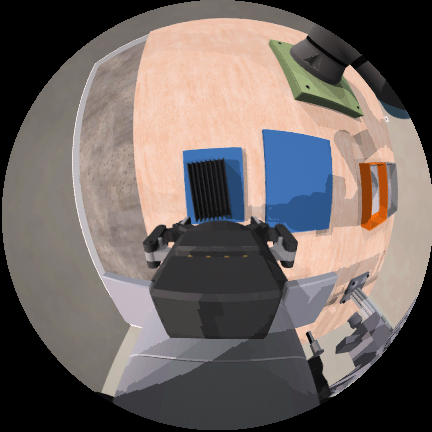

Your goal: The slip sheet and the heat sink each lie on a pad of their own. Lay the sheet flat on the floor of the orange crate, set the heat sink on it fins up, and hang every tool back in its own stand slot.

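The black heat sink lies fins up on the smaller blue pad. The larger blue pad to its right shows a bare surface with shadows on it. The orange crate stands at the right; a pale surface shows inside it, and I cannot tell whether this is the slip sheet. The slip sheet cannot be made out elsewhere. My adaptive gripper is open, its fingers spread wide with nothing between them. It hangs above the table at the near edge of the smaller pad, apart from the heat sink.
The tool stand and hanging tool parts are at the lower right, partly hidden and hard to tell apart. The arm's base stands on a green plate at the upper right. A grey stone-like strip runs along the table's left side.
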